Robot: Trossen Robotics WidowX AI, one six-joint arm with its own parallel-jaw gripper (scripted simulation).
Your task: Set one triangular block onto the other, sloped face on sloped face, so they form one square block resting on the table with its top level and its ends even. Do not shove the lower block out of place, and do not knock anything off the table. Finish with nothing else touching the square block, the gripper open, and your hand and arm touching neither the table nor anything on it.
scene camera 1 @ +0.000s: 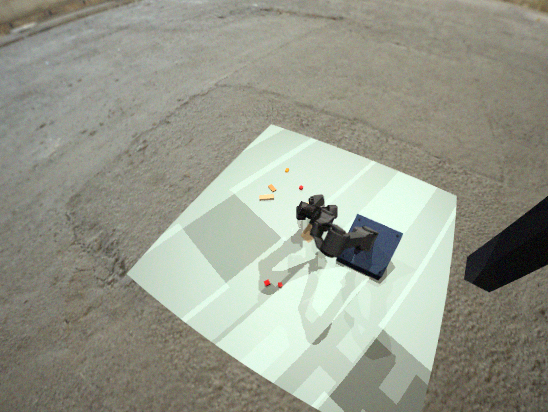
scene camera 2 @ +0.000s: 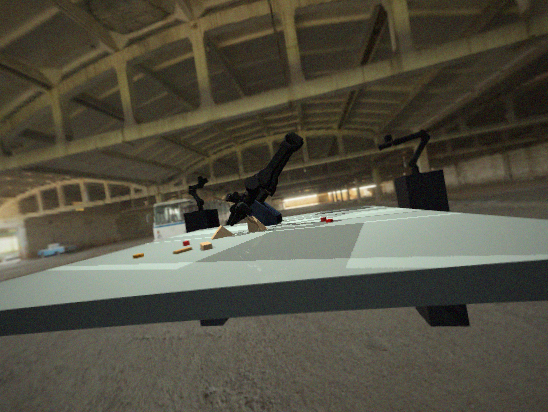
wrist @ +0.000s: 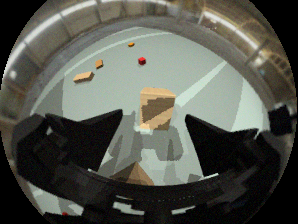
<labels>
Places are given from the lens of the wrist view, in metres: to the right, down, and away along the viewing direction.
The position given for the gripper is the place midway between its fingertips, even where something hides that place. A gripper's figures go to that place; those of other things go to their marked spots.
gripper (wrist: 154, 114): 0.01, 0.01, 0.10
tan triangular block (wrist: 156, 104): 0.01, -0.01, 0.11
</labels>
